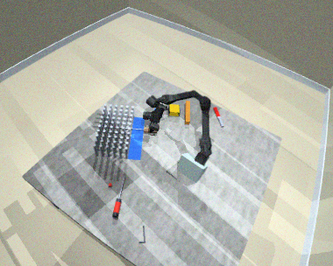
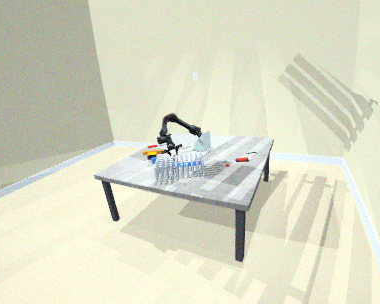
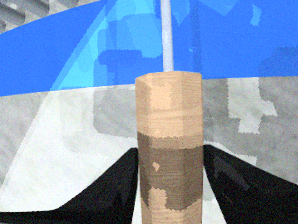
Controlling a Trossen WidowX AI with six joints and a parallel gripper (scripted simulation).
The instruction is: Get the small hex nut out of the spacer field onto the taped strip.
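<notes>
Now: the blue taped strip 6 cm ahead of my gripper tip, 7 cm to the left of it and 3 cm below it. From my gripper tip the other things lie so: orange bar: 13 cm behind, 33 cm to the right, 2 cm below; then wooden-handled tool: 9 cm ahead, 5 cm to the left; then blue block: 5 cm ahead, 18 cm to the right, 1 cm below.
</notes>
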